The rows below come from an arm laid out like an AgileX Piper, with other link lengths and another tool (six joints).
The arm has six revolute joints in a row. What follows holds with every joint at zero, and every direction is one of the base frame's. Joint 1 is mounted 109.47 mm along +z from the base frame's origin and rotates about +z. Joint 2 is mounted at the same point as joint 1 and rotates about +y. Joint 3 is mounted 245.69 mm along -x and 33.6 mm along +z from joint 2 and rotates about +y. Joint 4 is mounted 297.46 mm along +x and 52.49 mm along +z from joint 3 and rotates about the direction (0.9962, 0, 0.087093). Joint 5 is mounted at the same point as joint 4 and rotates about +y. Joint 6 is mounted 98.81 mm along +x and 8.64 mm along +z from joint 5 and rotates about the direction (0.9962, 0, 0.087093). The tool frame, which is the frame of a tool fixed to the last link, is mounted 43.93 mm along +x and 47 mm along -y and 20.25 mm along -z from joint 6; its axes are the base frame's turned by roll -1.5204, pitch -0.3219 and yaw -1.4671 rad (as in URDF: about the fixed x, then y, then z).
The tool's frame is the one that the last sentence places.
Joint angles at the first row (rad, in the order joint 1, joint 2, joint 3, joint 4, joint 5, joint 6):
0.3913 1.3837 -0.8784 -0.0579 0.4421 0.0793
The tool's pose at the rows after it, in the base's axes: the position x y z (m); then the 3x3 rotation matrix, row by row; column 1 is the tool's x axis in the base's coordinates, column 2 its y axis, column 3 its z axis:
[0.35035, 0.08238, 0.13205], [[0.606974, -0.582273, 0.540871], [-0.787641, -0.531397, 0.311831], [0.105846, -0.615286, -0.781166]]
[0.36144, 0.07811, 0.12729], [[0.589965, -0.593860, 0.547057], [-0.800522, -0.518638, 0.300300], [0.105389, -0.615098, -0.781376]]
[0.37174, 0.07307, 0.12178], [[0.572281, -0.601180, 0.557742], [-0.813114, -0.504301, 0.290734], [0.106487, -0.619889, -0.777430]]
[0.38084, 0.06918, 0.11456], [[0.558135, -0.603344, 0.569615], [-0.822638, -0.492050, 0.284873], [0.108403, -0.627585, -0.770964]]
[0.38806, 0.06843, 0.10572], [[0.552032, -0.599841, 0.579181], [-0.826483, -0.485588, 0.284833], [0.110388, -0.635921, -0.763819]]
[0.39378, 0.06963, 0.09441], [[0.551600, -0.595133, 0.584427], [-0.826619, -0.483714, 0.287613], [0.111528, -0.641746, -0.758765]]
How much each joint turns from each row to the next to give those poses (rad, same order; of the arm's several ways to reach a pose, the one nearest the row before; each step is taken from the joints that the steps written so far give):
-0.0212 0.0544 -0.0391 -0.0023 -0.0085 0.0006
-0.0221 0.0470 -0.0314 -0.0004 -0.0152 0.0006
-0.0224 0.0418 -0.0234 0.0000 -0.0247 0.0000
-0.0179 0.0398 -0.0154 0.0000 -0.0347 0.0001
-0.0082 0.0378 -0.0081 0.0000 -0.0408 0.0000
-0.0022 0.0399 -0.0032 0.0001 -0.0446 -0.0005

